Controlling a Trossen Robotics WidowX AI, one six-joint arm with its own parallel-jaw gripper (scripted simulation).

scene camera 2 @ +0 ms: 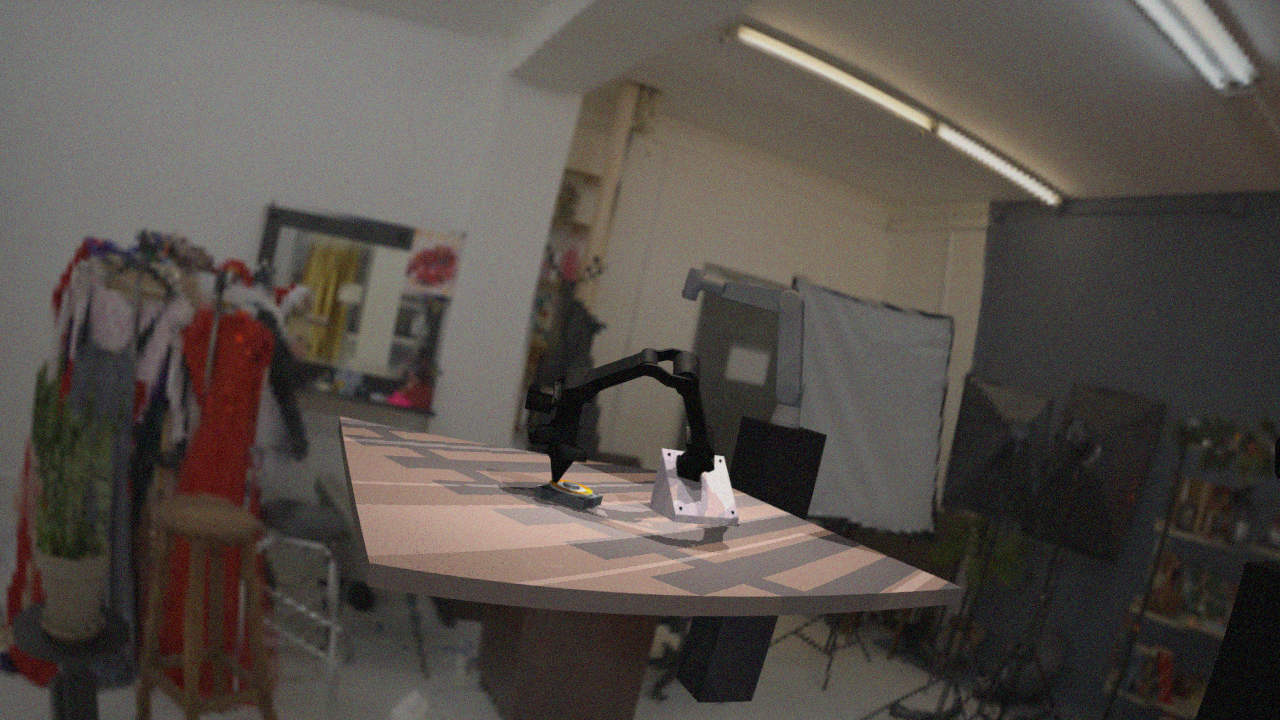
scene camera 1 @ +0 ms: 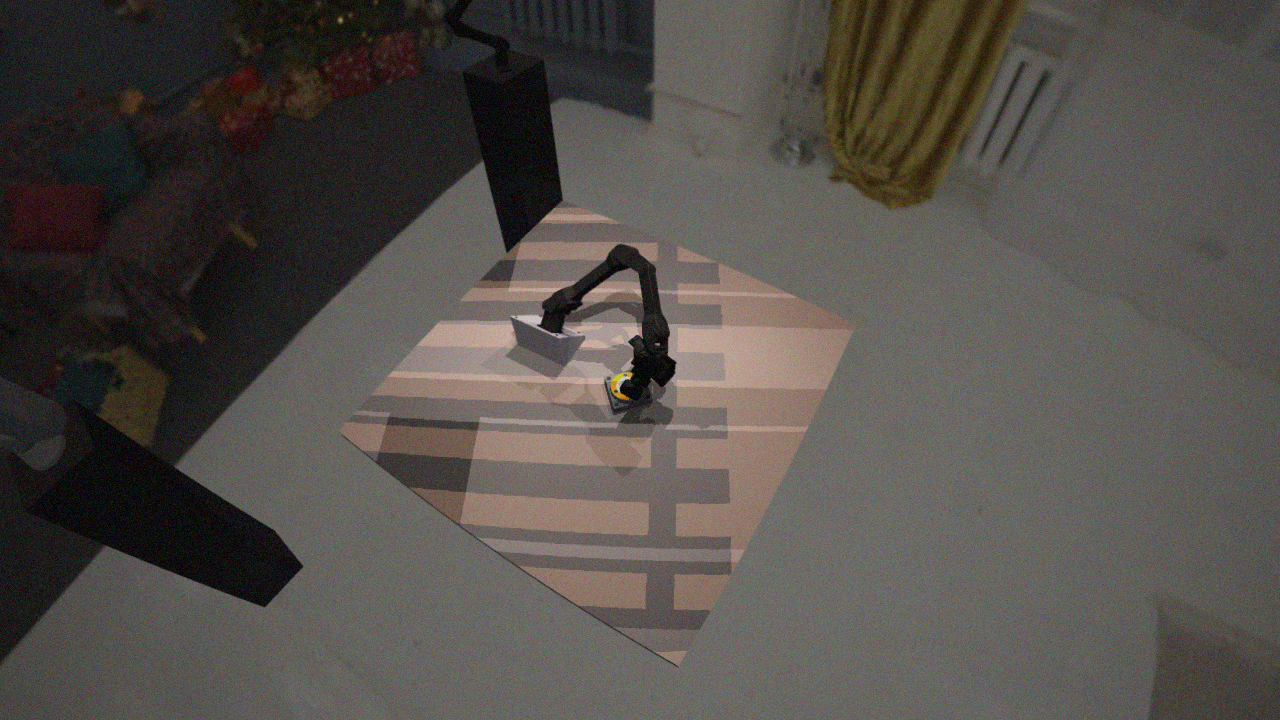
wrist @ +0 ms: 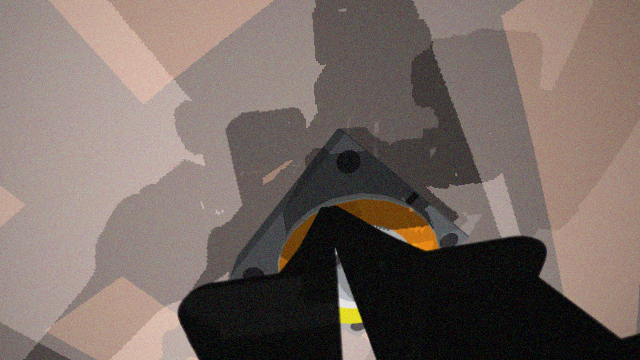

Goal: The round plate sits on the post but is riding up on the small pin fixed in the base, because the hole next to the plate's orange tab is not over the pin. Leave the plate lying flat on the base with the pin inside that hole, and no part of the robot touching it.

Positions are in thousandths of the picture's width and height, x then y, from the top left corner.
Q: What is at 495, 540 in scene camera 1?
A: My gripper.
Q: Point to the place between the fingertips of my gripper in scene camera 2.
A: At 433, 670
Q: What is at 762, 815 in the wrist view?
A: My gripper.
